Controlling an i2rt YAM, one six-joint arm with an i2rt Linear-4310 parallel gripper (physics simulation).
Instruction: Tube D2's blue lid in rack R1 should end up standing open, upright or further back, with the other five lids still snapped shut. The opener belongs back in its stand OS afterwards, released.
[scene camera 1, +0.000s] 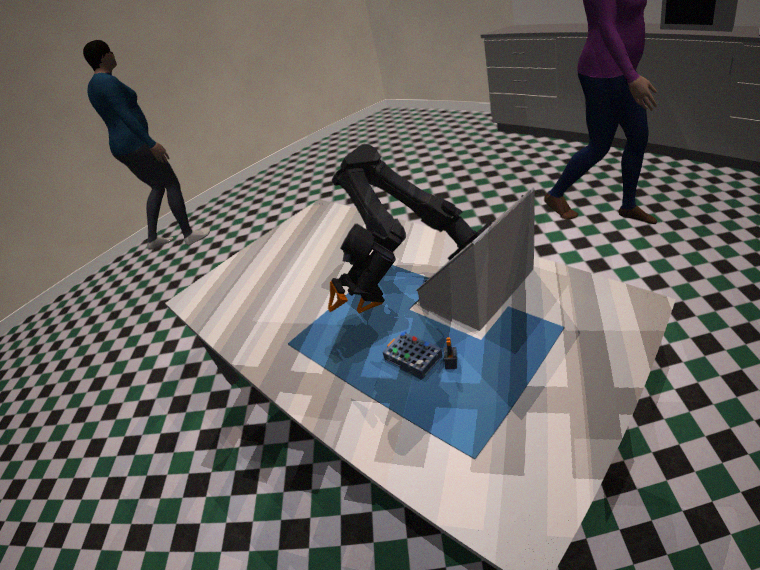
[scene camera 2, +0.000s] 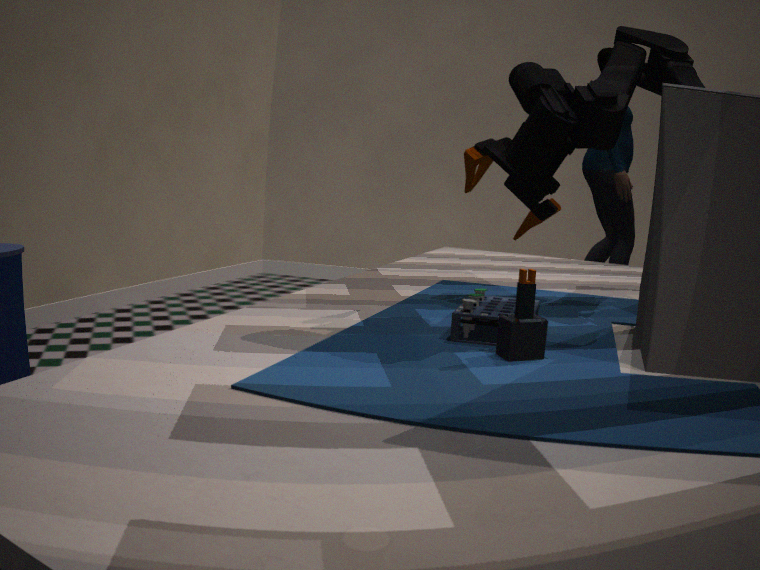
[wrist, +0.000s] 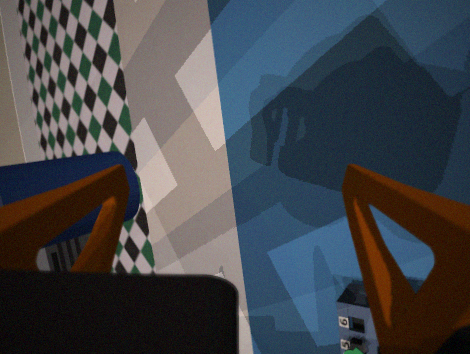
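Seen in the pictures: gripper, between the fingertips: (scene camera 1: 343, 310) (scene camera 2: 491, 214) (wrist: 235, 176); arm's base, origin of its link: (scene camera 1: 469, 242).
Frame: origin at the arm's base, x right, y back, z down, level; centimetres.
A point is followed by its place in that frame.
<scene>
The dark rack R1 (scene camera 1: 411, 354) @(x -8.7, y -36.0, z 10.1 cm) (scene camera 2: 475, 331) @(x -8.9, y -35.9, z 14.1 cm) (wrist: 347, 301) @(x -1.1, y -38.2, z 11.5 cm) stands on the blue mat with small coloured lids: blue, red, green and white. Which one is D2's lid, and whether each is snapped shut, is too small to tell. In the wrist view a corner of the rack shows, with the numbers 6 and 5 and a green lid (wrist: 354, 351) @(x -3.9, y -37.0, z 10.1 cm). The opener (scene camera 1: 448, 343) @(x -16.4, y -29.5, z 6.3 cm) (scene camera 2: 526, 297) @(x -16.4, y -28.8, z 8.4 cm) stands upright in its dark stand OS (scene camera 1: 449, 360) @(x -17.2, y -30.6, z 11.0 cm) (scene camera 2: 521, 338) @(x -17.7, y -28.6, z 12.1 cm), orange tips up, beside the rack. My gripper (scene camera 1: 348, 308) @(x 9.7, y -40.2, z 1.7 cm) (scene camera 2: 492, 214) @(x 9.7, y -40.2, z 1.7 cm) (wrist: 235, 176) @(x 9.7, y -40.2, z 1.7 cm) is open and empty, raised above the mat's far left part.
A tall grey panel (scene camera 1: 484, 276) @(x -14.5, y -12.2, z -1.9 cm) (scene camera 2: 705, 239) @(x -14.3, y -10.7, z 1.0 cm) stands on the table behind the rack and stand, near the arm's base. The blue mat (scene camera 1: 472, 423) @(x -31.8, y -39.6, z 14.3 cm) (scene camera 2: 368, 398) @(x -33.8, y -36.1, z 14.3 cm) lies on the striped table (scene camera 1: 466, 509) @(x -44.0, y -55.6, z 14.6 cm). Two people stand beyond the table. A blue cylinder (scene camera 2: 11, 312) (wrist: 60, 175) is off the table.
</scene>
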